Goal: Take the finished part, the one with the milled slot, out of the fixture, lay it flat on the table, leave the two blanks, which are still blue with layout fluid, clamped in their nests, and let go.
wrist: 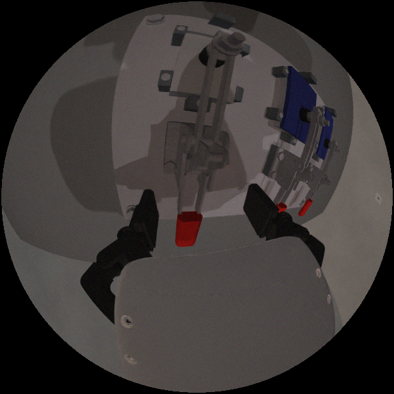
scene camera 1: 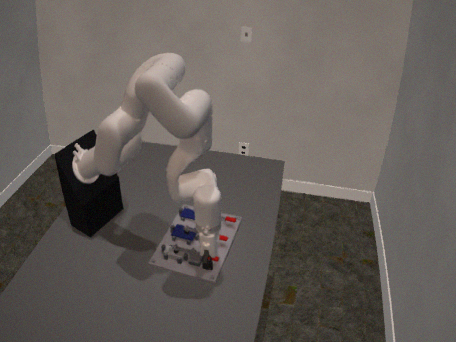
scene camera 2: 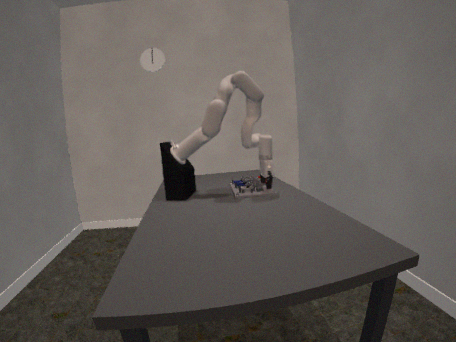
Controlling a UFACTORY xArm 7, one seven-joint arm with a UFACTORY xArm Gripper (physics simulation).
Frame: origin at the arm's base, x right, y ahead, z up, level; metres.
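Seen in the pictures: gripper, fingertip midpoint: (scene camera 1: pixel 209 258) (scene camera 2: pixel 266 186); arm's base at its link origin: (scene camera 1: pixel 85 166) (scene camera 2: pixel 177 156).
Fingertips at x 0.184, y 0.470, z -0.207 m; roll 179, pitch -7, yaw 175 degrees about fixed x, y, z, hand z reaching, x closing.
Note:
Offsets run from my fingertips to a thing's top centre. "spot": to the spot under its first point. Level surfaces: height alone.
The finished part (wrist: pixel 187 72) is a pale grey plate lying in the near nest between dark blocks, under a clamp arm with a black pad; its slot cannot be made out. Whether the pad presses on it is unclear. The two blue blanks @(dx -0.120, dy -0.095, dz +0.002 m) (scene camera 1: pixel 183 233) @(dx -0.228, dy -0.073, dz -0.003 m) (scene camera 1: pixel 187 214) (wrist: pixel 298 107) (wrist: pixel 326 137) sit in the other nests under their clamps. My gripper (scene camera 1: pixel 207 260) (scene camera 2: pixel 267 182) (wrist: pixel 202 199) is open and empty, its black fingers apart on either side of the near clamp's red handle (wrist: pixel 188 230), touching neither side in the wrist view.
The pale fixture plate @(dx -0.108, dy -0.049, dz -0.019 m) (scene camera 1: pixel 189 272) (scene camera 2: pixel 252 194) (wrist: pixel 137 105) lies on the grey table @(dz -0.034 m) (scene camera 1: pixel 125 300) (scene camera 2: pixel 250 250). The other clamps' red handles @(spot: dx -0.079, dy +0.041, dz +0.022 m) (scene camera 1: pixel 223 238) @(spot: dx -0.188, dy +0.063, dz +0.018 m) (scene camera 1: pixel 230 219) (wrist: pixel 305 207) stand beside my right finger in the wrist view. A black pedestal (scene camera 1: pixel 92 205) (scene camera 2: pixel 178 180) carries the arm.

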